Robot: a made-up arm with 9 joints. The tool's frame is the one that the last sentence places.
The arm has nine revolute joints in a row. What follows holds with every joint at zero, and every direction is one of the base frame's. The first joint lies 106 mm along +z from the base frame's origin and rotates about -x. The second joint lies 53 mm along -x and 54 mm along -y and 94 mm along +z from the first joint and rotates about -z. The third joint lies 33 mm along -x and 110 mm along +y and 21 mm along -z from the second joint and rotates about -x. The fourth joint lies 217 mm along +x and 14 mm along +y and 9 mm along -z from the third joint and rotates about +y. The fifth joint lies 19 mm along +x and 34 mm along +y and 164 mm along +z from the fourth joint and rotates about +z. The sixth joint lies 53 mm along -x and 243 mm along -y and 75 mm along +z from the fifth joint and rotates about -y. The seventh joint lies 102 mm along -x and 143 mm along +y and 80 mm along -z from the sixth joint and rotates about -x. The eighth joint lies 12 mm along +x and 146 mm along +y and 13 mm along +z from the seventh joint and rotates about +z. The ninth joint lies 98 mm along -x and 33 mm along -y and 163 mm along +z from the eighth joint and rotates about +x. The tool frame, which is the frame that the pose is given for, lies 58 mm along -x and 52 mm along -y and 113 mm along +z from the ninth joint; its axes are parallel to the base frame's.
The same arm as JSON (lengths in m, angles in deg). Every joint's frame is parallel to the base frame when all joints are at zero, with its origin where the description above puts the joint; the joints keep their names.
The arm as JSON. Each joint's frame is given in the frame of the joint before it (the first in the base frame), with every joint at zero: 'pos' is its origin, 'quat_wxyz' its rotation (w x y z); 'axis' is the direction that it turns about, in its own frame. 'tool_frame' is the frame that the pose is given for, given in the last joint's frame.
{
  "length_unit": "m",
  "angle_unit": "deg",
  "joints": [
    {
      "joint": "joint 1",
      "pos": [
        0.0,
        0.0,
        0.106
      ],
      "quat_wxyz": [
        1.0,
        0.0,
        0.0,
        0.0
      ],
      "axis": "-x"
    },
    {
      "joint": "joint 2",
      "pos": [
        -0.053,
        -0.054,
        0.094
      ],
      "quat_wxyz": [
        1.0,
        0.0,
        0.0,
        0.0
      ],
      "axis": "-z"
    },
    {
      "joint": "joint 3",
      "pos": [
        -0.033,
        0.11,
        -0.021
      ],
      "quat_wxyz": [
        1.0,
        0.0,
        0.0,
        0.0
      ],
      "axis": "-x"
    },
    {
      "joint": "joint 4",
      "pos": [
        0.217,
        0.014,
        -0.009
      ],
      "quat_wxyz": [
        1.0,
        0.0,
        0.0,
        0.0
      ],
      "axis": "+y"
    },
    {
      "joint": "joint 5",
      "pos": [
        0.019,
        0.034,
        0.164
      ],
      "quat_wxyz": [
        1.0,
        0.0,
        0.0,
        0.0
      ],
      "axis": "+z"
    },
    {
      "joint": "joint 6",
      "pos": [
        -0.053,
        -0.243,
        0.075
      ],
      "quat_wxyz": [
        1.0,
        0.0,
        0.0,
        0.0
      ],
      "axis": "-y"
    },
    {
      "joint": "joint 7",
      "pos": [
        -0.102,
        0.143,
        -0.08
      ],
      "quat_wxyz": [
        1.0,
        0.0,
        0.0,
        0.0
      ],
      "axis": "-x"
    },
    {
      "joint": "joint 8",
      "pos": [
        0.012,
        0.146,
        0.013
      ],
      "quat_wxyz": [
        1.0,
        0.0,
        0.0,
        0.0
      ],
      "axis": "+z"
    },
    {
      "joint": "joint 9",
      "pos": [
        -0.098,
        -0.033,
        0.163
      ],
      "quat_wxyz": [
        1.0,
        0.0,
        0.0,
        0.0
      ],
      "axis": "+x"
    }
  ],
  "tool_frame": {
    "pos": [
      -0.058,
      -0.052,
      0.113
    ],
    "quat_wxyz": [
      1.0,
      0.0,
      0.0,
      0.0
    ]
  }
}

